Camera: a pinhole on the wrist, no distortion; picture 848 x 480 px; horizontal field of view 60.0 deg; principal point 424.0 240.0 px. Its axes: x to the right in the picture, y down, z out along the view. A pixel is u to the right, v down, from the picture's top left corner.
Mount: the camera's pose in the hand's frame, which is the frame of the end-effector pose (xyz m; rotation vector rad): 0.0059 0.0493 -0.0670 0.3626 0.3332 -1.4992
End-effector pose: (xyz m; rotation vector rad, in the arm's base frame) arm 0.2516 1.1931 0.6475 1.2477 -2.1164 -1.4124
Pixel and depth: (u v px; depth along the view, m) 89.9 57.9 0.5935
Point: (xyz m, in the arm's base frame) -0.0525 1.6678 0.4344
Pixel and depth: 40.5 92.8 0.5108
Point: -0.0467 1.5919 0.4898
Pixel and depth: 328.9 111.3 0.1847
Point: 0.2019 1.2795 0.5937
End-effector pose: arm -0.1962 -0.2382 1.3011 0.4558 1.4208 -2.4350
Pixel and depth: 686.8 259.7 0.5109
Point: -0.3903 -0.3573 1.7020
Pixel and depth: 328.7 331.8 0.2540
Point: -0.2611 -0.3823 1.3929
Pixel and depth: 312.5 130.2 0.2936
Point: -0.2002 -0.4052 1.4494
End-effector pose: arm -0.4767 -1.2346 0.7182 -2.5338 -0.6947 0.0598
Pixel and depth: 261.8 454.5 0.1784
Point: -0.4440 -1.1632 0.6206
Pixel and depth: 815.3 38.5 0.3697
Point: -0.7209 -0.9798 0.6962
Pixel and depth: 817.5 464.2 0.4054
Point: -0.5418 -0.8373 0.7026
